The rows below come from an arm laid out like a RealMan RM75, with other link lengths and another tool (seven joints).
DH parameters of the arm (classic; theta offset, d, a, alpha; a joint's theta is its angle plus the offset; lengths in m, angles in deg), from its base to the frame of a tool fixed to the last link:
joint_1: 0 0.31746 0 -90
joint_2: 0 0 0 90
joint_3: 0 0.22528 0 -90
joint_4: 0 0 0 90
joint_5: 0 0.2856 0 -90
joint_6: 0 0 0 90
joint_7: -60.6 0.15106 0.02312 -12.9
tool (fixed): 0 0.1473 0 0
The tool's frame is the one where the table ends.
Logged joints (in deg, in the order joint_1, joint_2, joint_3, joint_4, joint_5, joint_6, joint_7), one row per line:
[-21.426 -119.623 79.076 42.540 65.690 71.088 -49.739]
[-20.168 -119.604 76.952 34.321 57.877 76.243 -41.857]
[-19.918 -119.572 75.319 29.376 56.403 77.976 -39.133]
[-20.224 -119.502 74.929 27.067 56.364 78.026 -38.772]
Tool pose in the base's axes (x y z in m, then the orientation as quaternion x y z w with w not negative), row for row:
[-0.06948 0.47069 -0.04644 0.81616 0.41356 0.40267 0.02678]
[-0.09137 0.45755 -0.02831 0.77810 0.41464 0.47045 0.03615]
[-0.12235 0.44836 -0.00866 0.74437 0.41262 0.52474 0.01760]
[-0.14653 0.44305 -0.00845 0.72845 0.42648 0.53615 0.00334]
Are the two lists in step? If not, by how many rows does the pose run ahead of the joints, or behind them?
The pose runs 1 row behind the joints: the pose in row i belongs to the joints in row i - 1.
